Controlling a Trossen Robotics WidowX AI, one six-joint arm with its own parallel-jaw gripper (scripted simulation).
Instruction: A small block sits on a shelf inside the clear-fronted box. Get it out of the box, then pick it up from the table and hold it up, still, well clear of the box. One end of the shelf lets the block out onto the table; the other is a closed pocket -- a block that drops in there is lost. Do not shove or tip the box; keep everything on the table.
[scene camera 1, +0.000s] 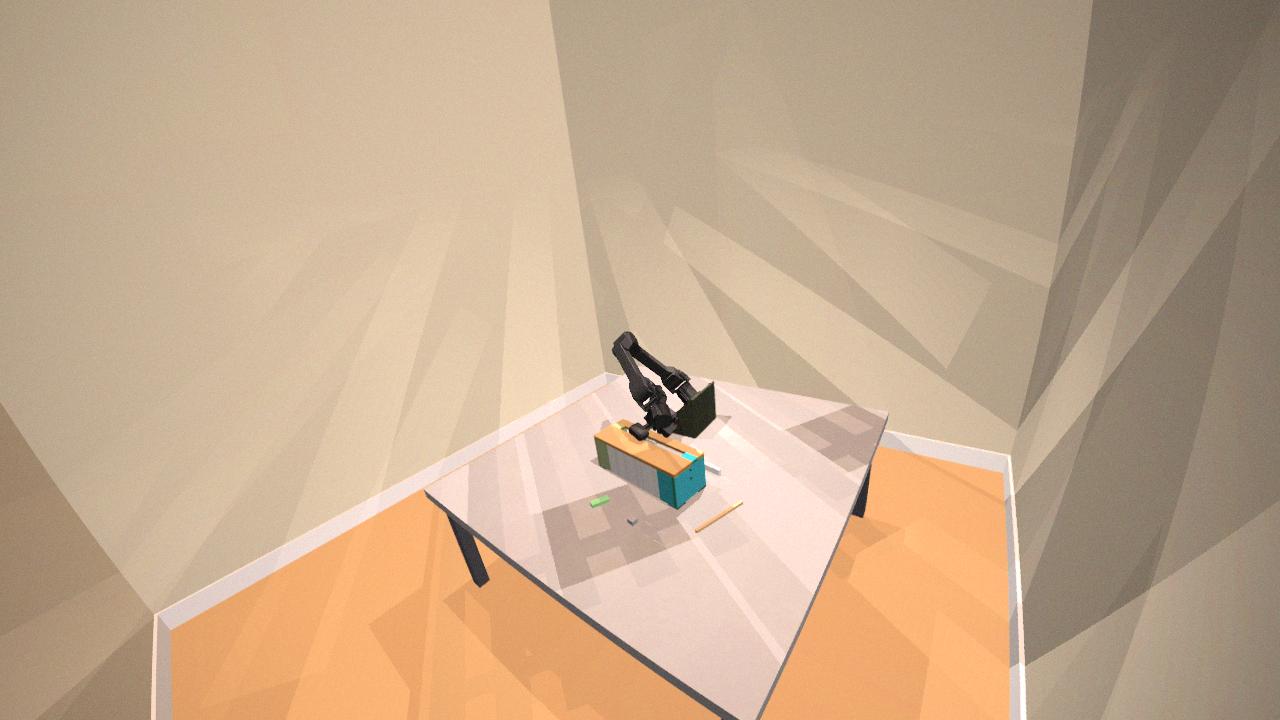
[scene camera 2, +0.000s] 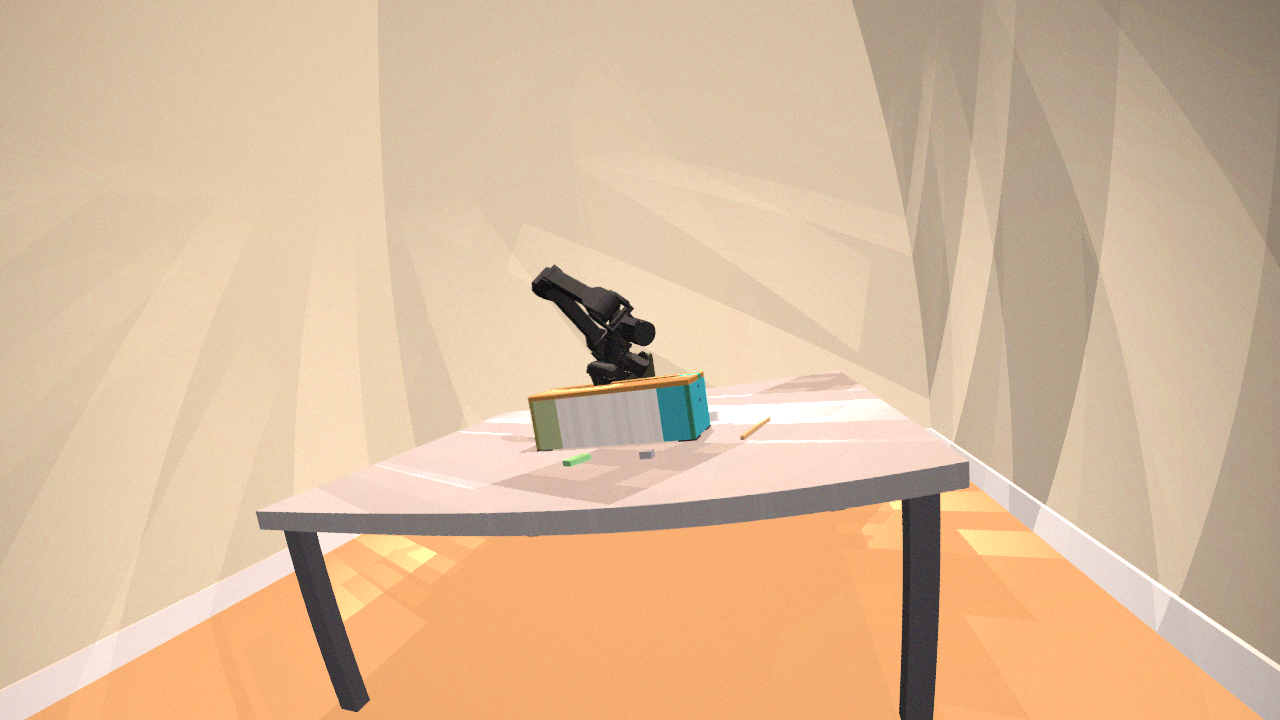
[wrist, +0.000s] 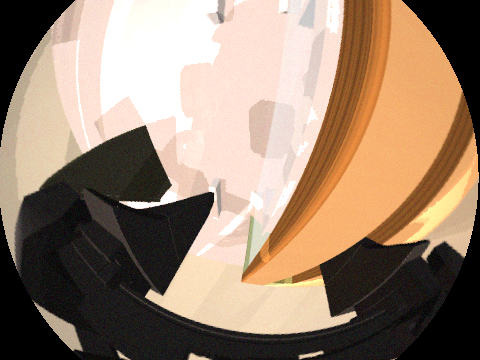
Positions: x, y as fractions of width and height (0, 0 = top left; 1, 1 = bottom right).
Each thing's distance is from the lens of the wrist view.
my gripper (wrist: 0.55, 0.57): 10 cm
box (wrist: 0.76, 0.40): 2 cm
